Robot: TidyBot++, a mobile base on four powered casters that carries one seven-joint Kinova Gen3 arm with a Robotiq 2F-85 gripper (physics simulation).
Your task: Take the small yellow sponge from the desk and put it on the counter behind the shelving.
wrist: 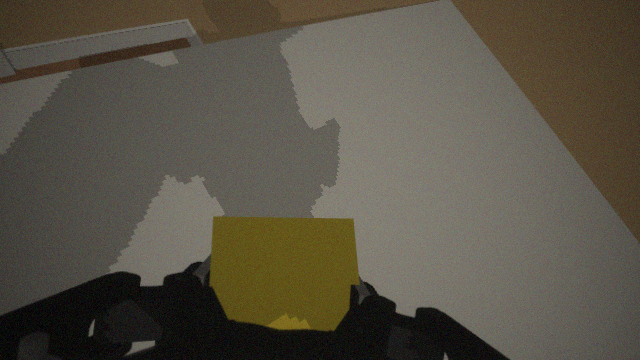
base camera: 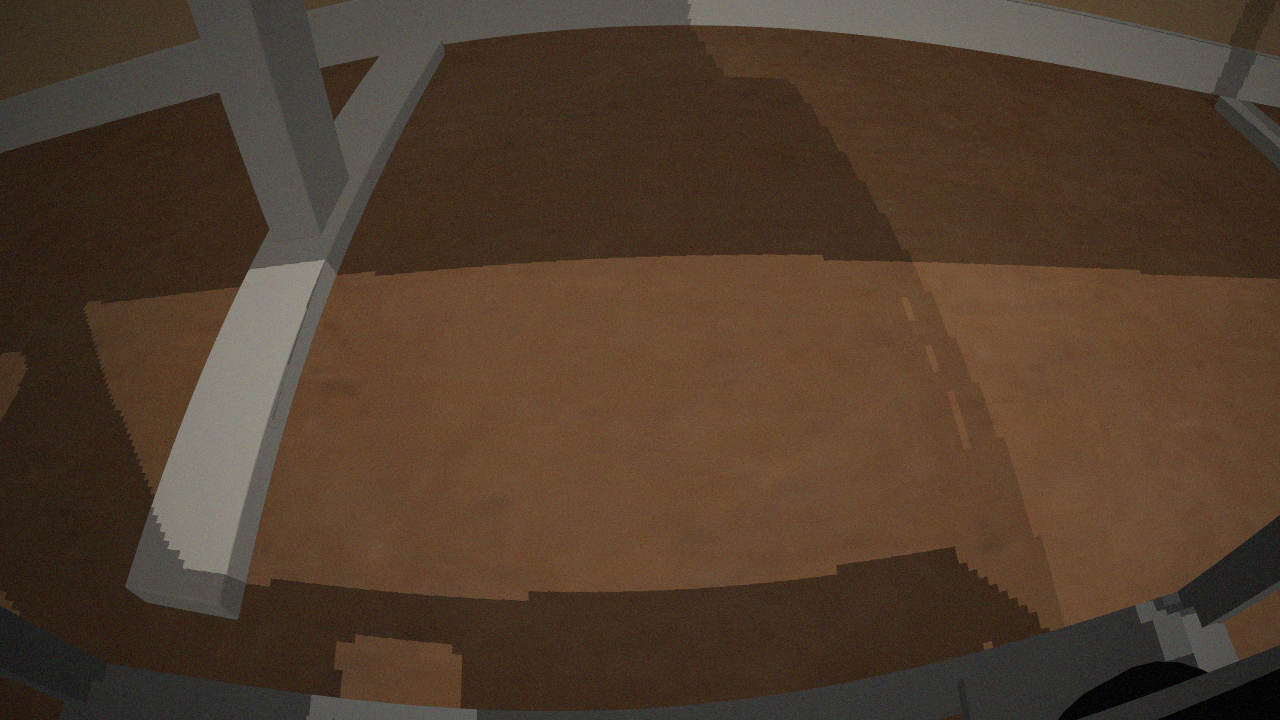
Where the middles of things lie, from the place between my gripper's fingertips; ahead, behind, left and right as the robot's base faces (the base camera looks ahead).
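Labels:
My gripper, as I see it, is 20 mm past the small yellow sponge (wrist: 285,273) and 20 mm to the left of it, and it is also 10 mm below the sponge.

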